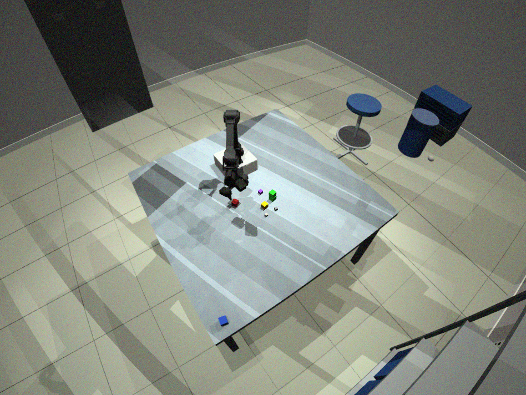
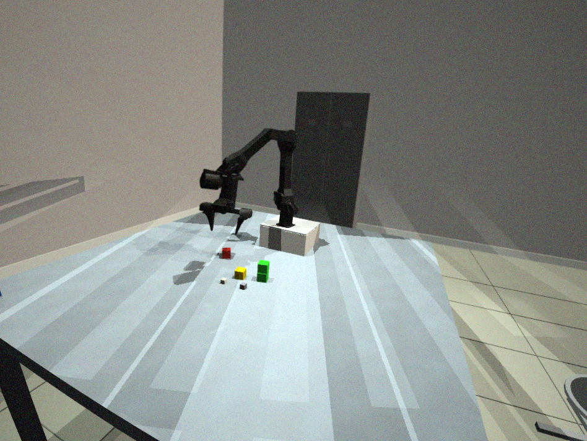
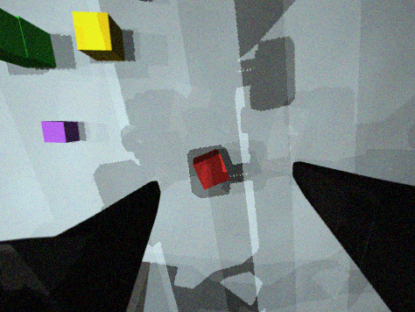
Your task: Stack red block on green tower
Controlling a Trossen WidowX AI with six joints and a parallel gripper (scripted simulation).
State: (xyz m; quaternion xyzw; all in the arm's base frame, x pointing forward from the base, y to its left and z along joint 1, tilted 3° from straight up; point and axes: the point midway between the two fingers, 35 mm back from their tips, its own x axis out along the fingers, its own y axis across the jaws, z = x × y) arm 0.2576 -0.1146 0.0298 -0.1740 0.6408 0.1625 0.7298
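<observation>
Right now my gripper tip is 9 cm above the red block, 2 cm past it and 1 cm to the left of it. Also, from my gripper tip: purple block: 17 cm to the left, 10 cm below, 3 cm behind; then small white cube: 13 cm to the left, 13 cm ahead, 10 cm below; then yellow block: 14 cm to the left, 9 cm below, 7 cm ahead.
</observation>
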